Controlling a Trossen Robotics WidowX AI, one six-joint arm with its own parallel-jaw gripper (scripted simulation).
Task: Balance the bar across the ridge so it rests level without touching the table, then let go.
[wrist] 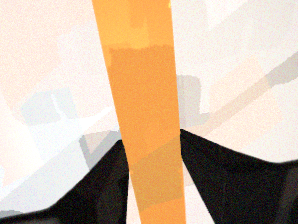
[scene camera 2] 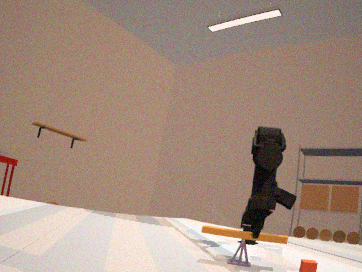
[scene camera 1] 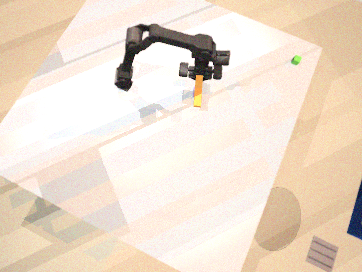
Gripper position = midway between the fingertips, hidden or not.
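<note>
A bar (wrist: 138,50) is there in what I see. The wrist view shows my gripper (wrist: 151,140) as well, and I also see the gripper (scene camera 2: 255,237) from scene camera 2.
</note>
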